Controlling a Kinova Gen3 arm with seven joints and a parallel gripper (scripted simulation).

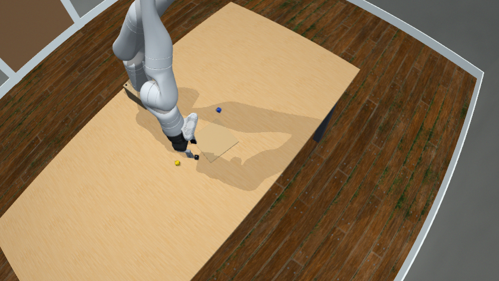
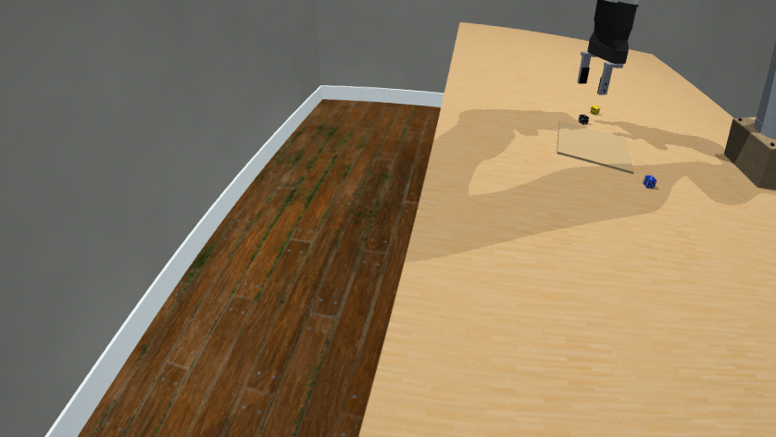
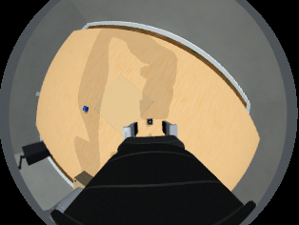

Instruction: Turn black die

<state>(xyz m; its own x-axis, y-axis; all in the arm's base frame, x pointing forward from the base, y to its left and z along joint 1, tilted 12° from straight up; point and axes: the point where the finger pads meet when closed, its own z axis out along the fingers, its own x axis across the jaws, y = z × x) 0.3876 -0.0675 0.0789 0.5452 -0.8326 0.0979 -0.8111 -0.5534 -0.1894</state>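
Right now my hand is 9 cm above the black die. Also, from my hand: blue die: 21 cm to the left, 9 cm below, 8 cm behind; tan mat: 10 cm to the left, 9 cm below; yellow die: 9 cm below, 7 cm to the right, 4 cm behind.
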